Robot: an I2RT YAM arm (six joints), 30 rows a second.
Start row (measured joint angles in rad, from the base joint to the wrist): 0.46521 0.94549 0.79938 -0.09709 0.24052 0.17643
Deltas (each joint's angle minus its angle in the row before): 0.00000 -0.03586 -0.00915 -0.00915 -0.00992 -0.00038; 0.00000 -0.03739 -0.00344 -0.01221 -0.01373 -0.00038; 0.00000 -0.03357 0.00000 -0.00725 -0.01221 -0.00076; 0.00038 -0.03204 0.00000 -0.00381 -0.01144 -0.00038; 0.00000 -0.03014 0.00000 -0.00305 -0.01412 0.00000; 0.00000 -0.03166 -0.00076 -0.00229 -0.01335 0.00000; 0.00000 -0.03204 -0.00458 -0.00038 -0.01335 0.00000; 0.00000 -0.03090 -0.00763 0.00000 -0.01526 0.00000; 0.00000 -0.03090 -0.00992 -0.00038 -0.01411 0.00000; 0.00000 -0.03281 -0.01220 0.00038 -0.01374 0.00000; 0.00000 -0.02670 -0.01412 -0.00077 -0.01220 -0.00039; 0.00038 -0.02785 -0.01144 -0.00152 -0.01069 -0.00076; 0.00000 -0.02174 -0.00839 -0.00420 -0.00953 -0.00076; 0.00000 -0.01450 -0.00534 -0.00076 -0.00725 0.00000
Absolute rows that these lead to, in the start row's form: 0.46521 0.90963 0.79023 -0.10624 0.23060 0.17605; 0.46521 0.87224 0.78679 -0.11845 0.21687 0.17567; 0.46521 0.83867 0.78679 -0.12570 0.20466 0.17491; 0.46559 0.80663 0.78679 -0.12951 0.19322 0.17453; 0.46559 0.77649 0.78679 -0.13256 0.17910 0.17453; 0.46559 0.74483 0.78603 -0.13485 0.16575 0.17453; 0.46559 0.71279 0.78145 -0.13523 0.15240 0.17453; 0.46559 0.68189 0.77382 -0.13523 0.13714 0.17453; 0.46559 0.65099 0.76390 -0.13561 0.12303 0.17453; 0.46559 0.61818 0.75170 -0.13523 0.10929 0.17453; 0.46559 0.59148 0.73758 -0.13600 0.09709 0.17414; 0.46597 0.56363 0.72614 -0.13752 0.08640 0.17338; 0.46597 0.54189 0.71775 -0.14172 0.07687 0.17262; 0.46597 0.52739 0.71241 -0.14248 0.06962 0.17262
